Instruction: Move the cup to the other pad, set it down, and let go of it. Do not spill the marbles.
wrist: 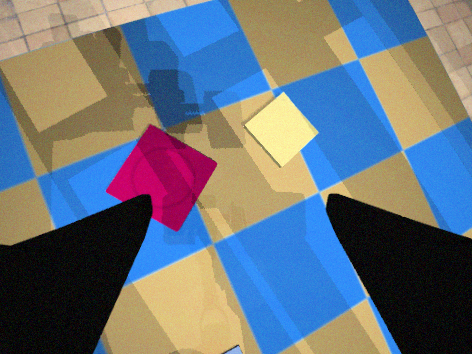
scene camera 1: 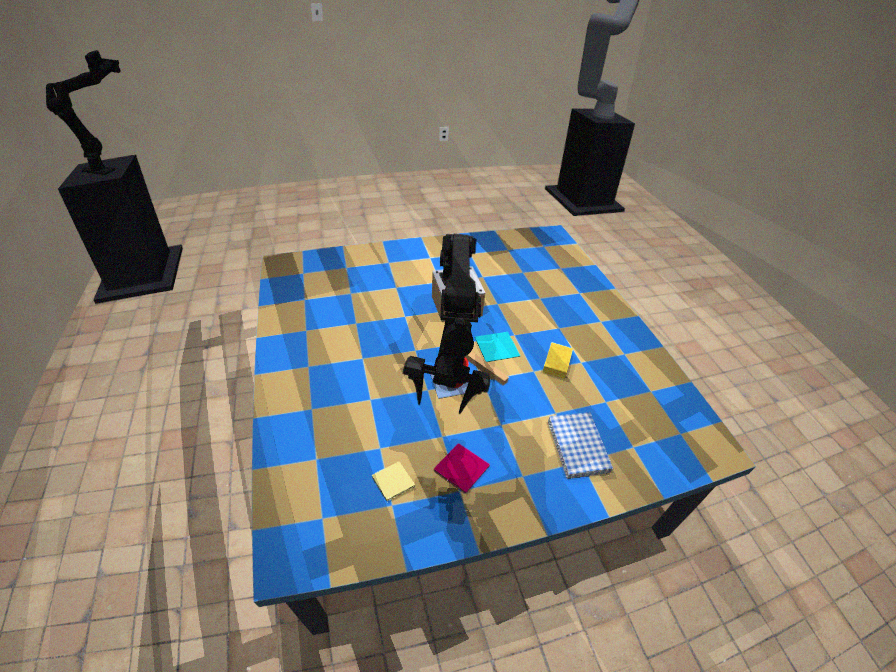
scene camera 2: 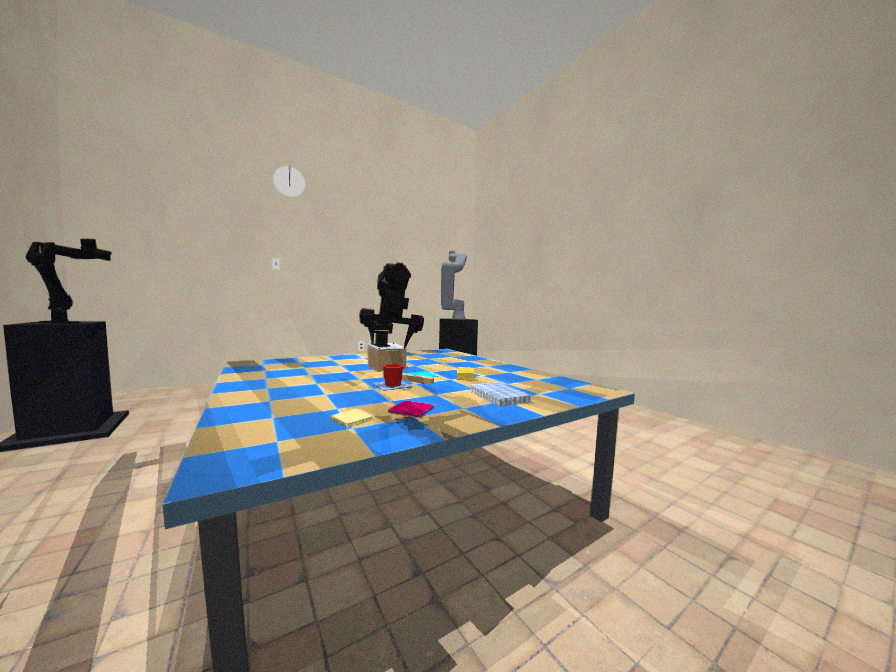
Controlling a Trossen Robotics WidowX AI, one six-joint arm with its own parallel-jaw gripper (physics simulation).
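Places are measured from the arm's base along level axes (x ahead, y left, z up), in metres.
Where they show: gripper, fingertip midpoint: (wrist: pixel 240 202) (scene camera 1: pixel 439 409) (scene camera 2: pixel 388 346); arm's base, origin of the base link: (scene camera 2: pixel 381 345).
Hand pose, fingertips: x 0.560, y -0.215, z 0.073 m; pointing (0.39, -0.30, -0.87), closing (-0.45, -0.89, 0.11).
Observation:
Each offset is from my fingertips to the top centre of the thing. "*": to the spot under its first point.
The red cup {0.219 m back, 0.117 m left, 0.104 m down} (scene camera 2: pixel 392 375) (scene camera 1: pixel 465 363) stands upright on a pale blue pad {* 0.181 m back, 0.083 m left, 0.176 m down} (scene camera 1: pixel 446 392) (scene camera 2: pixel 406 386) (wrist: pixel 235 350) near the middle of the table. In scene camera 1 the arm hides most of it. The marbles cannot be made out. A magenta pad {0.060 m ahead, 0.046 m left, 0.171 m down} (scene camera 1: pixel 461 467) (scene camera 2: pixel 411 408) (wrist: pixel 176 172) with a ring marking lies flat nearer the front edge, with no cup on it. My gripper (scene camera 1: pixel 440 406) (scene camera 2: pixel 390 345) (wrist: pixel 240 202) is open and empty, fingers wide apart, and hangs above the table, higher than the cup and not touching it.
A pale yellow block {0.051 m ahead, 0.125 m right, 0.168 m down} (scene camera 1: pixel 394 480) (scene camera 2: pixel 352 417) (wrist: pixel 281 130) lies beside the magenta pad. A wooden stick {0.270 m back, 0.204 m left, 0.157 m down} (scene camera 1: pixel 493 371), a cyan square {* 0.316 m back, 0.293 m left, 0.176 m down} (scene camera 1: pixel 497 346) and a yellow block {0.201 m back, 0.445 m left, 0.149 m down} (scene camera 1: pixel 558 358) lie right of the cup. A checkered cloth {0.090 m ahead, 0.360 m left, 0.154 m down} (scene camera 1: pixel 580 444) (scene camera 2: pixel 500 393) lies at the front right.

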